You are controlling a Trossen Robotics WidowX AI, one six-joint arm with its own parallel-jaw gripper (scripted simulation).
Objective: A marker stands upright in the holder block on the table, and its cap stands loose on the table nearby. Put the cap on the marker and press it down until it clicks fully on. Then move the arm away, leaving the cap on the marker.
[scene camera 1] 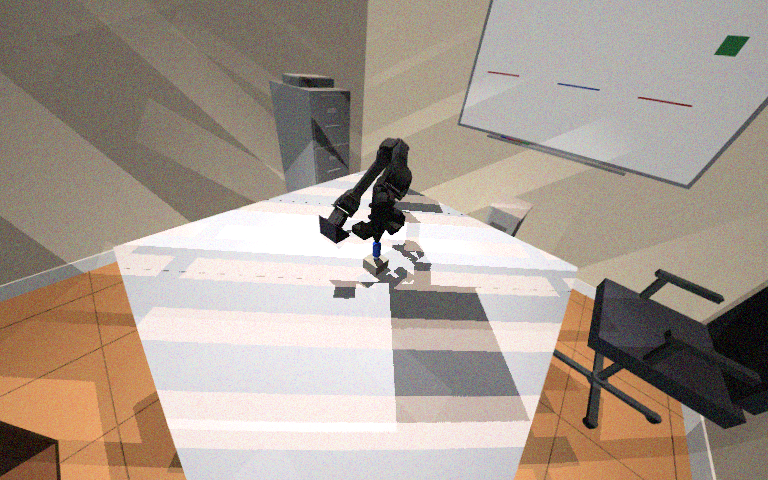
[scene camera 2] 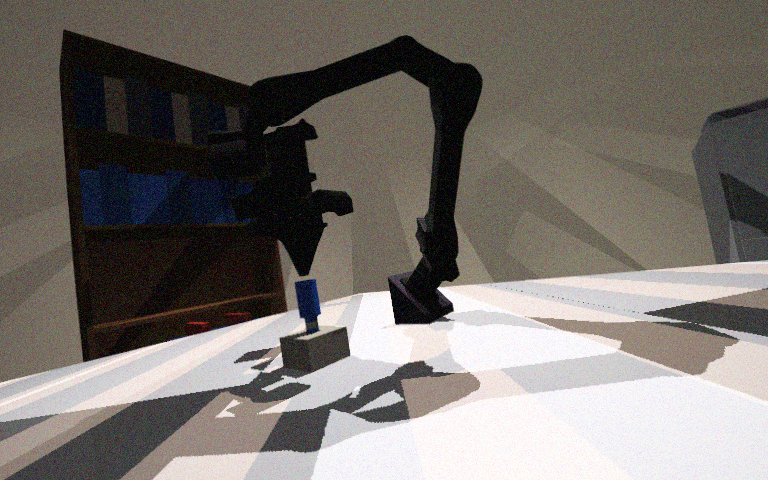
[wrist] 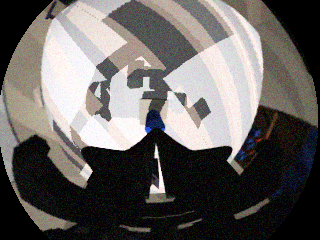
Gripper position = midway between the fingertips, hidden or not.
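Blue cap (scene camera 2: pixel 306 291) visible. The gripper (scene camera 2: pixel 304 275), (scene camera 1: pixel 376 242), (wrist: pixel 156 131): shut, holding nothing.
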